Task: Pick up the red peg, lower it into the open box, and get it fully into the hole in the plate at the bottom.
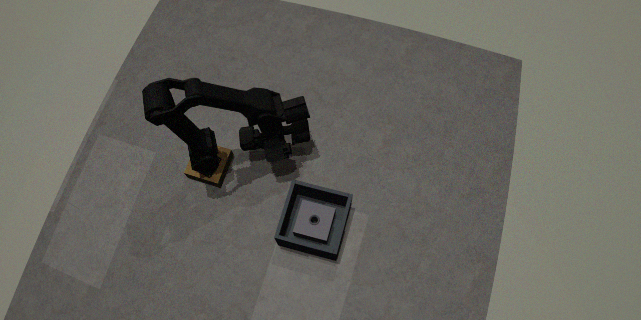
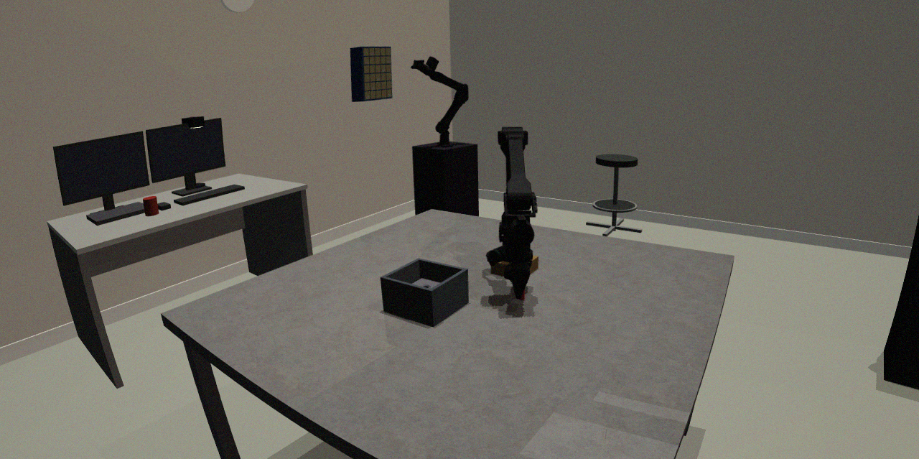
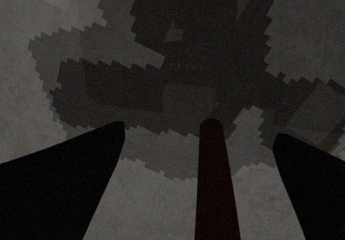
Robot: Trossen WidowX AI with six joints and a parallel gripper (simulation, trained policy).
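The plate lies 19 cm ahead of my gripper tip, 16 cm to the right of it and 2 cm above it. Also, from my gripper tip: red peg (2 cm above, 1 cm behind); then dark box (19 cm ahead, 16 cm to the right, 1 cm above).
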